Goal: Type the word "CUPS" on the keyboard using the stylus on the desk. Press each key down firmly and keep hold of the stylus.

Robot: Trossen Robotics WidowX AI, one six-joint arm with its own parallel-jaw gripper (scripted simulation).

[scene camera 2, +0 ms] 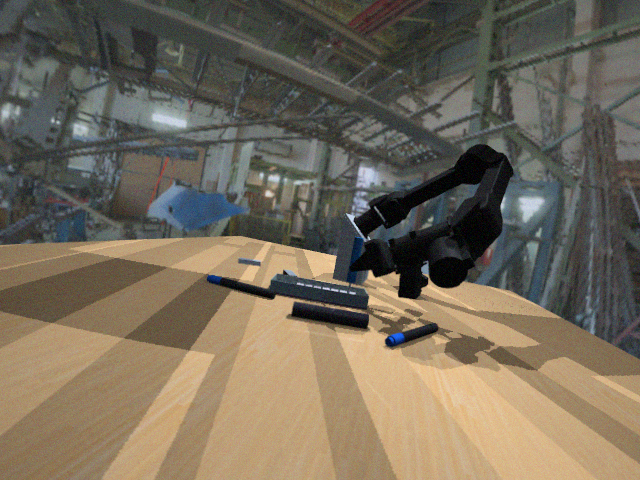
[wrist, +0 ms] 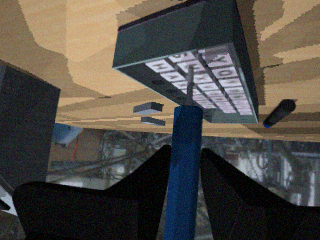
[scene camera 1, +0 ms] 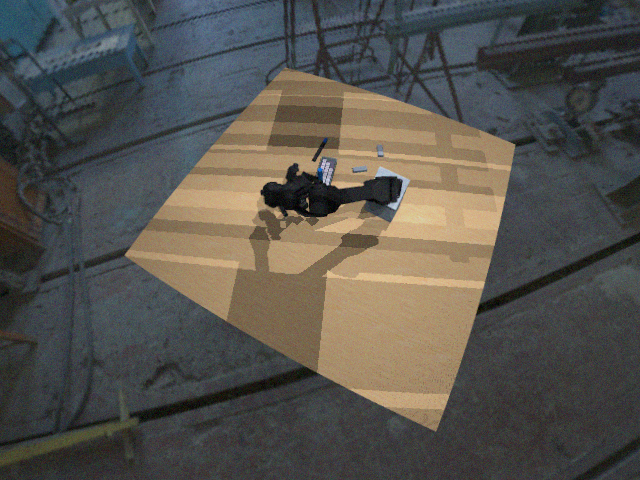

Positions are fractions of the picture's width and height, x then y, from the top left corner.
Labels:
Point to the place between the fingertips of my gripper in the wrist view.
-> At 0.58, 0.64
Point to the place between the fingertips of my gripper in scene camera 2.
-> At 0.55, 0.56

